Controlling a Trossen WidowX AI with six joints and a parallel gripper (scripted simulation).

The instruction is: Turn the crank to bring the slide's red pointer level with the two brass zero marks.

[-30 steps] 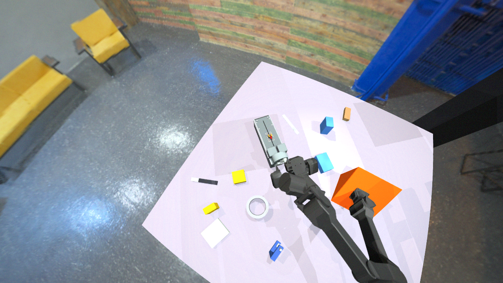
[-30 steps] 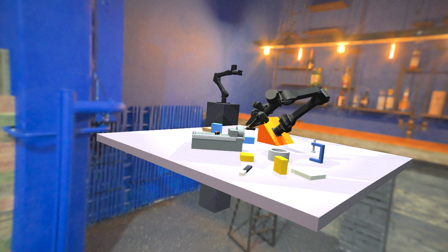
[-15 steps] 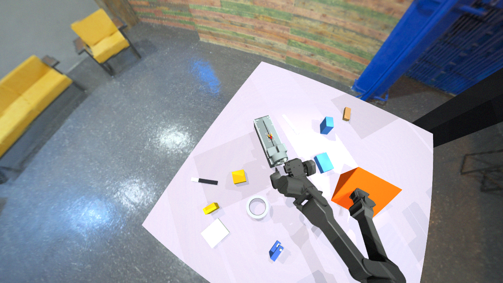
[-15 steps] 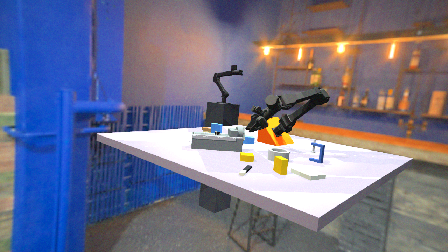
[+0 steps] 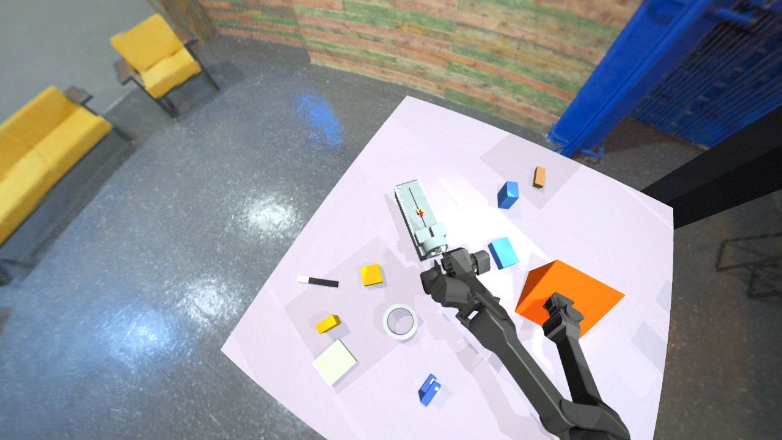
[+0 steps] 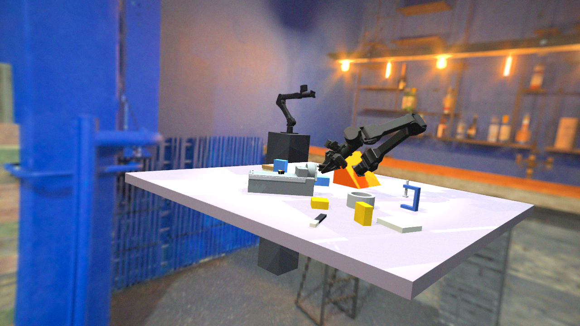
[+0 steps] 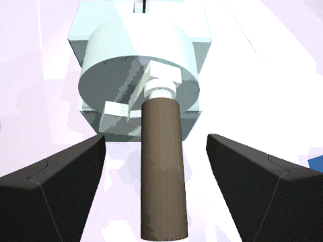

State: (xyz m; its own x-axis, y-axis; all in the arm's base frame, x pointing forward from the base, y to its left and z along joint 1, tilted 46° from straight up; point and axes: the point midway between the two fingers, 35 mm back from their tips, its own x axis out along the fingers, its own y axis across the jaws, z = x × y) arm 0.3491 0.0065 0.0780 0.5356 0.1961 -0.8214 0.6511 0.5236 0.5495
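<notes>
Right now my gripper tip is 1 cm past the brown crank handle, 1 cm to the right of it and 2 cm below it. Also, from my gripper tip: metal strip 8 cm ahead, 27 cm to the right, 9 cm below; then blue clamp 13 cm behind, 34 cm to the left, 4 cm below; then red pointer 12 cm ahead, 9 cm to the right, 1 cm below.
</notes>
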